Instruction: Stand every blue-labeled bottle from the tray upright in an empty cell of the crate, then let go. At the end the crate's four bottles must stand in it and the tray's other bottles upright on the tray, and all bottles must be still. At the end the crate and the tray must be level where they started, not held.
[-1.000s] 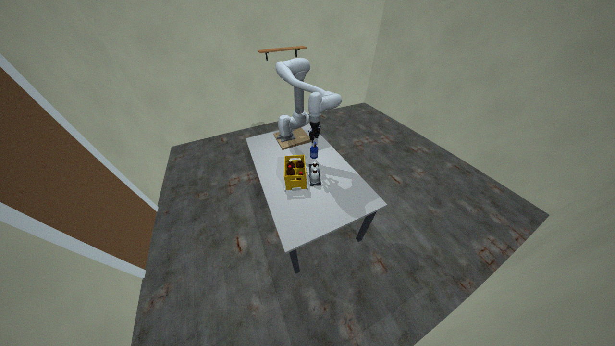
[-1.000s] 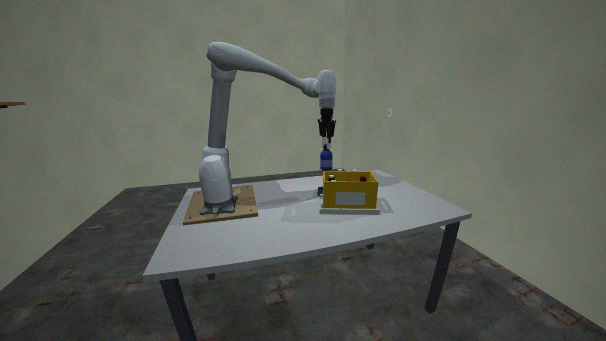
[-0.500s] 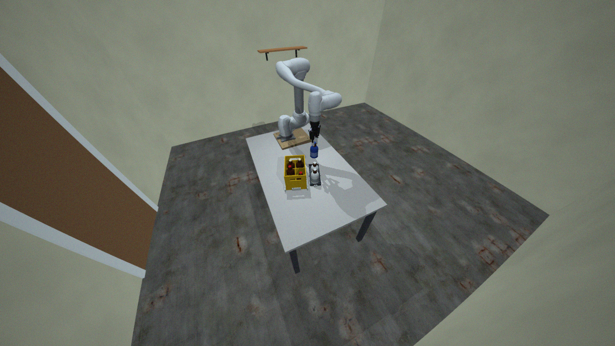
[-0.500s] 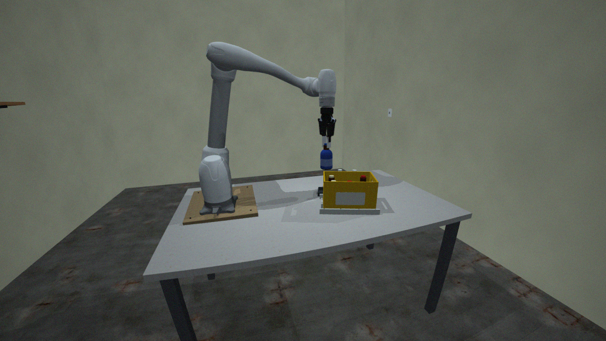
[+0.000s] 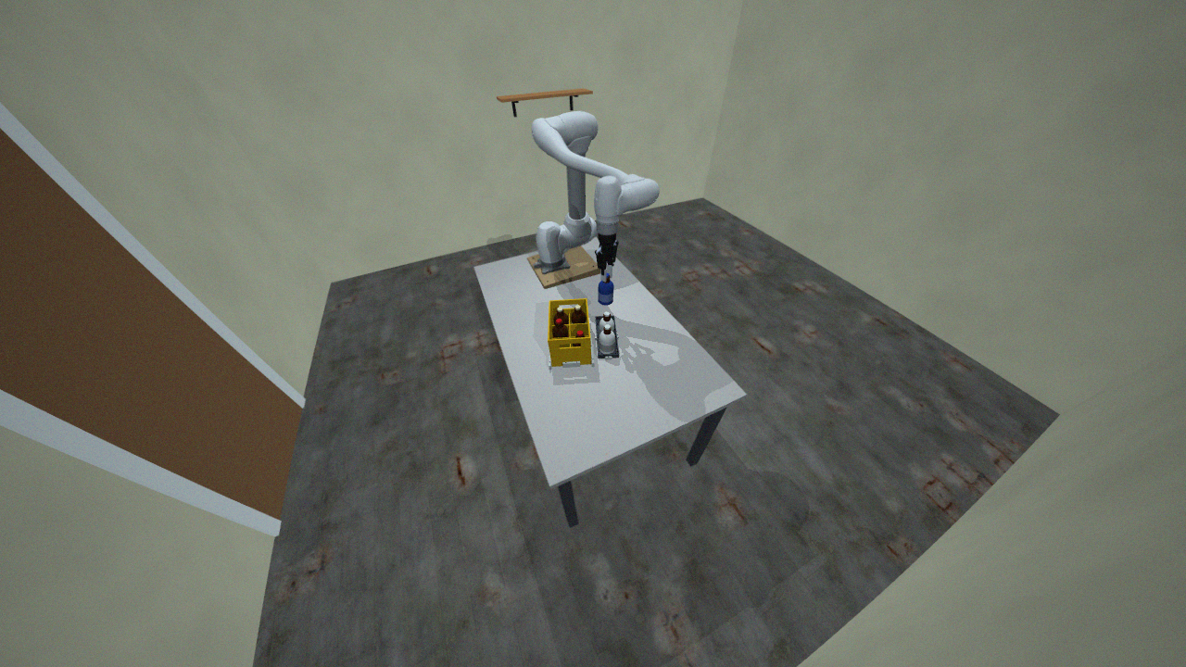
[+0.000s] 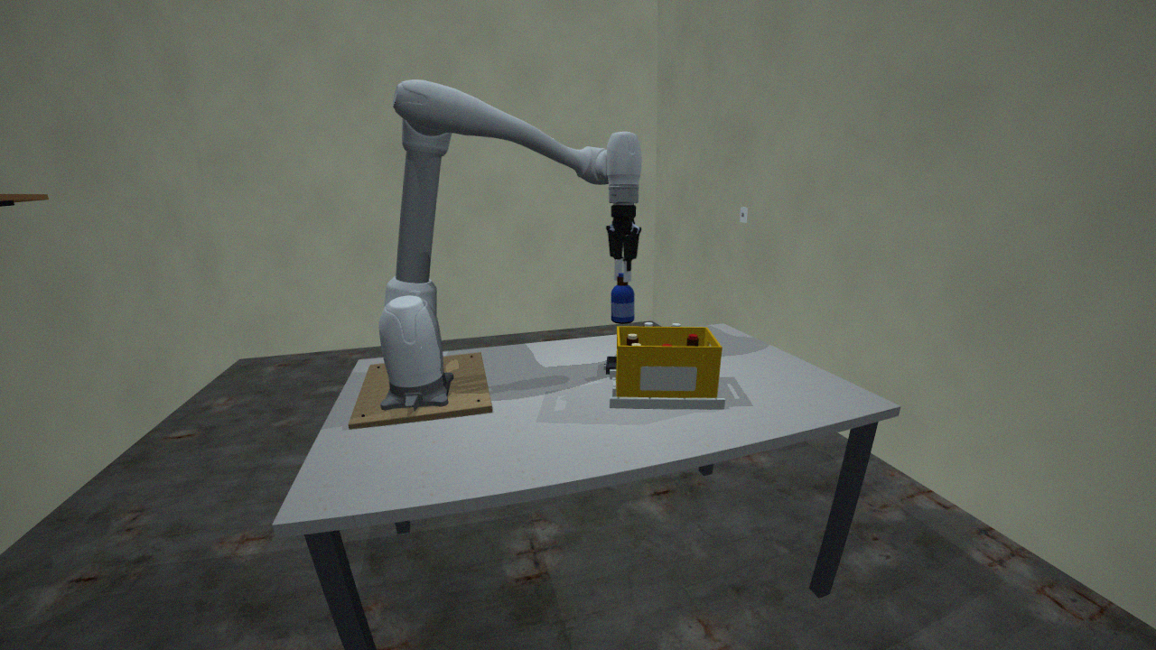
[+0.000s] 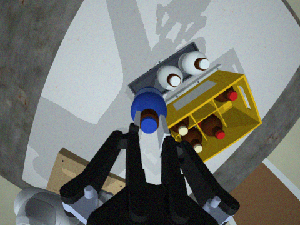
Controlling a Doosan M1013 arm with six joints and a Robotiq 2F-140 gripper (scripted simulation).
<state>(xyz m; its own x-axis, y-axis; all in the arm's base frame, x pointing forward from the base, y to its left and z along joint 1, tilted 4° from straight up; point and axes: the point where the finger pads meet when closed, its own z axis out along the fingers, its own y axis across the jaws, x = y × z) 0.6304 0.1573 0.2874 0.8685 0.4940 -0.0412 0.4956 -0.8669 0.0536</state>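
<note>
The blue-labeled bottle is 90 mm below my hand. Also, from my hand: yellow crate: 70 mm ahead, 210 mm to the right, 250 mm below.
</note>
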